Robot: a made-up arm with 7 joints.
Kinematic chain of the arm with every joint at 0, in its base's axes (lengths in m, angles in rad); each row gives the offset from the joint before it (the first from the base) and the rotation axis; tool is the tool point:
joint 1: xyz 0 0 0.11 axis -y
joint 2: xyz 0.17 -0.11 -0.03 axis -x
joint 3: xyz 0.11 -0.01 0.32 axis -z
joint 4: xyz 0 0.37 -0.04 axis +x
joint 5: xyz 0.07 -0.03 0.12 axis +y
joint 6: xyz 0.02 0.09 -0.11 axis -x
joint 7: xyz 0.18 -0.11 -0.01 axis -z
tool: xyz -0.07 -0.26 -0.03
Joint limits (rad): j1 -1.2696..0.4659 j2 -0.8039..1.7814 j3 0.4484..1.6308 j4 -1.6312..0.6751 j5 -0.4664..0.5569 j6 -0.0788..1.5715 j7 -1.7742..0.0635
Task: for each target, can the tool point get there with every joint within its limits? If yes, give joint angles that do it. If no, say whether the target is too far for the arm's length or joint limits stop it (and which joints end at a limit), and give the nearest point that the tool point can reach.
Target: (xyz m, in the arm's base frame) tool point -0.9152 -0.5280 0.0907
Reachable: no: joint limits stop it (at a limit: joint 1, joint 2, joint 3, joint 4, joint 6) | nearest point -0.1208 -0.5634 -0.2816 | short by 0.878 m
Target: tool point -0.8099 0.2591 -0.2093
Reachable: no: joint limits stop it (at a limit: joint 1, joint 2, joint 3, joint 5, joint 6, joint 7) | nearest point -0.4618 0.3524 -0.6647 | short by 0.581 m
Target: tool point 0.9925 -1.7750 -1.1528
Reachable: no: too far | nearest point 0.5811 -0.8396 -0.6293 | short by 1.148 m
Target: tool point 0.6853 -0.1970 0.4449
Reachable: yes | joints -0.1427 0.7161 1.1773 -0.5996 0.3793 0.4319 -1.4146
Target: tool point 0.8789 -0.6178 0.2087
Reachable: yes | joints -0.4860 -0.1666 1.5381 -0.6989 -0.1110 0.9636 -0.9213
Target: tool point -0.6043 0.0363 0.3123
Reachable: no: joint limits stop it (at a limit: joint 1, joint 3, joint 4, joint 5) | nearest point 0.0099 0.0333 0.6102 | short by 0.683 m
